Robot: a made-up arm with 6 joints.
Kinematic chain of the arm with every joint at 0, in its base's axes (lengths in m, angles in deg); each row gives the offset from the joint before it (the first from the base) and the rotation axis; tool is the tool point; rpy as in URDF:
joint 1: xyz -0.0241 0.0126 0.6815 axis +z
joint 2: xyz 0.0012 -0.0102 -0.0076 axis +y
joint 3: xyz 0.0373 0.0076 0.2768 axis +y
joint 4: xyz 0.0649 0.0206 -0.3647 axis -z
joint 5: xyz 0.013 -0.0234 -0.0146 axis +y
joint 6: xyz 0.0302 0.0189 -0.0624 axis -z
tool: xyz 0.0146 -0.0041 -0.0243 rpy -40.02 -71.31 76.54
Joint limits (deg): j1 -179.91..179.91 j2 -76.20..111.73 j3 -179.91..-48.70 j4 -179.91..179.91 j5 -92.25..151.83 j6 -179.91..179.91
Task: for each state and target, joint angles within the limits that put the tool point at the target. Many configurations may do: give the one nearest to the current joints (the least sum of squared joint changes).
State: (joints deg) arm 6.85 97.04 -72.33 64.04 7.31 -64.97
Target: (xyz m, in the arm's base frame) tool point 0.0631 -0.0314 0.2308
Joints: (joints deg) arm -3.96 84.88 -49.90 71.06 -5.29 -62.77
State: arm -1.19 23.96 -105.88 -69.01 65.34 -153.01
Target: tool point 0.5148 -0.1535 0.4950
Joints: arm -14.00 55.10 -95.54 -68.80 62.11 -152.41
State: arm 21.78 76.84 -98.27 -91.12 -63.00 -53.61
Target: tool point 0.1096 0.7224 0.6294
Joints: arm 70.92 73.50 -141.35 -74.86 -26.49 -52.35
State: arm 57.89 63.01 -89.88 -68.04 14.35 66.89
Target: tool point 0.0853 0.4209 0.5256
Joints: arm 73.53 23.07 -48.70 -66.51 27.41 70.66
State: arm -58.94 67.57 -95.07 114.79 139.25 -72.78
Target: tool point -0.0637 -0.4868 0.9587
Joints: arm -102.36 27.73 -109.73 119.38 150.84 -74.76
